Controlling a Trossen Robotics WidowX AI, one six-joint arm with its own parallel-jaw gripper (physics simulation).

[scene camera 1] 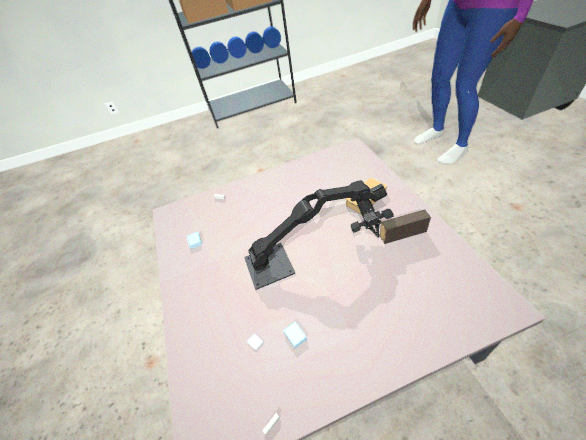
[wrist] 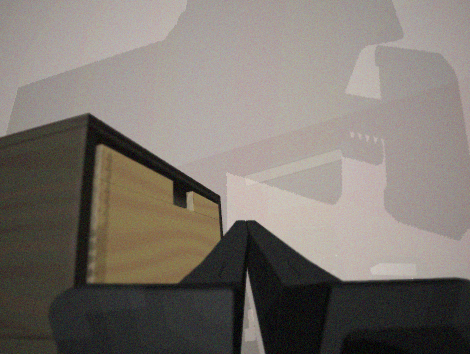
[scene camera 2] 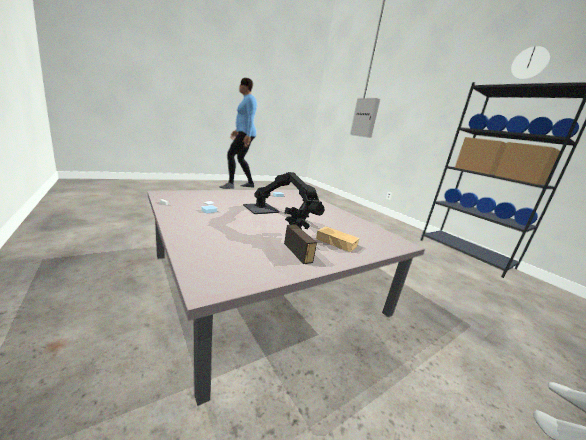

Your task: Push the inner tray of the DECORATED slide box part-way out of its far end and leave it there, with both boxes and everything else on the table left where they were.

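Frame: origin at the arm's base, x down, y ahead, z right, level; centimetres.
Where they show: gripper, fingertip midpoint: [scene camera 1: 378,237] [wrist: 245,229] [scene camera 2: 287,236]; arm's base, origin of the base link: [scene camera 1: 260,265] [scene camera 2: 260,205].
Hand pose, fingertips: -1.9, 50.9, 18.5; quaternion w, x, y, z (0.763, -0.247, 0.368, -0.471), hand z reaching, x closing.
Things, the pixels of their top centre, and the offset from my fingertips, as dx, dy, dz. "spot": a spot on its surface instead. Level surfaces: height alone.
- dark brown slide box, middle of its top: [scene camera 2: 301,233] [scene camera 1: 406,219] -7.1, +11.5, +3.0
- tray's wooden face, surface spot: [scene camera 2: 310,253] spot: -2.0, +21.3, +5.5
- yellow wooden box, middle of its top: [scene camera 1: 366,192] [scene camera 2: 338,234] -2.0, +12.5, -24.5
- white tile, middle of its top: [scene camera 1: 255,341] +2.2, -67.3, +10.9
- table, its level: dx +2.9
A dark brown slide box [scene camera 1: 407,226] [scene camera 2: 298,243] [wrist: 42,225] stands on a long narrow side. The wooden end of its inner tray [wrist: 145,220] [scene camera 1: 383,233], with a small notch in its upper edge, faces my gripper. At the opposite end the tray's wooden face [scene camera 2: 310,253] looks about level with the sleeve. A yellow wooden box [scene camera 1: 375,184] [scene camera 2: 337,238] lies behind my arm in scene camera 1. I cannot tell its markings. My gripper [scene camera 1: 378,234] [scene camera 2: 306,226] [wrist: 245,229] is shut and empty, its tips close by the near end, at its right edge in the wrist view. Contact is unclear.
Pale blue blocks [scene camera 1: 295,334] [scene camera 1: 194,240] and a white tile [scene camera 1: 255,342] lie around the arm's base plate [scene camera 1: 272,274]. Small white pieces [scene camera 1: 271,423] [scene camera 1: 219,197] lie near the edges of the table [scene camera 1: 210,380]. The yellow box's near part is under the forearm in scene camera 1.
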